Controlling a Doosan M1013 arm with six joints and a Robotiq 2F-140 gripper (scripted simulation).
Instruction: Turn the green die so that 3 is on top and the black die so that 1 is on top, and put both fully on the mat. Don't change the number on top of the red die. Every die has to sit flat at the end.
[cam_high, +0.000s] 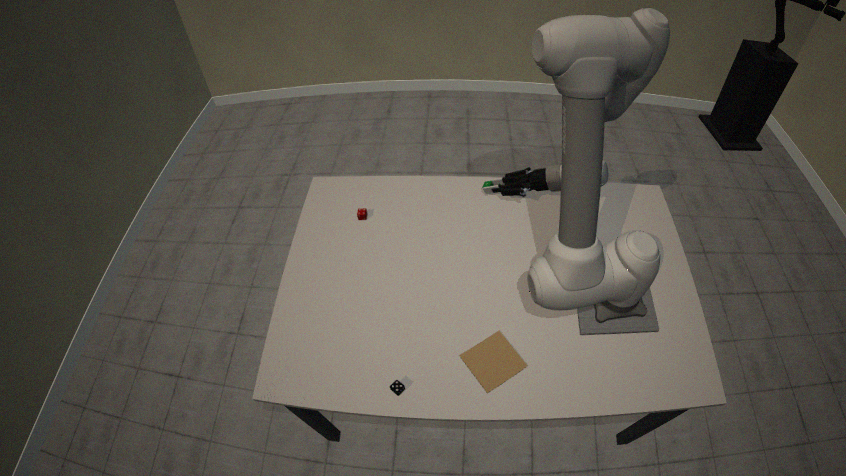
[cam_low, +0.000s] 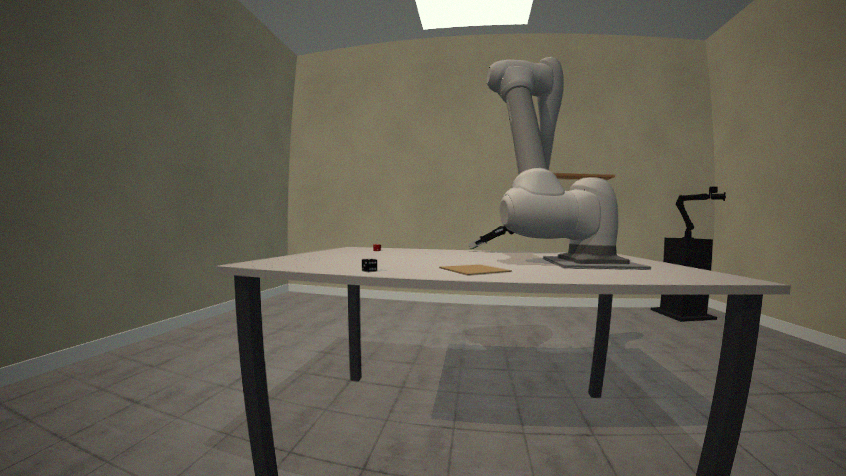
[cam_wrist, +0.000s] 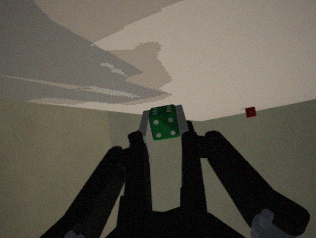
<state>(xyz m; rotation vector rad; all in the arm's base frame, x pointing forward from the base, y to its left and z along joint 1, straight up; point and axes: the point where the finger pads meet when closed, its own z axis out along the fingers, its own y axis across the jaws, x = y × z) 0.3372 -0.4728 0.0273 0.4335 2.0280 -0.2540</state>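
The green die lies 20 mm ahead of my hand, 10 mm to the right of it and 10 mm below it. Also, from my hand: red die: 470 mm ahead, 70 mm to the left, 30 mm below; then black die: 350 mm ahead, 700 mm to the left, 30 mm below; then tan mat: 80 mm ahead, 640 mm to the left, 40 mm below.
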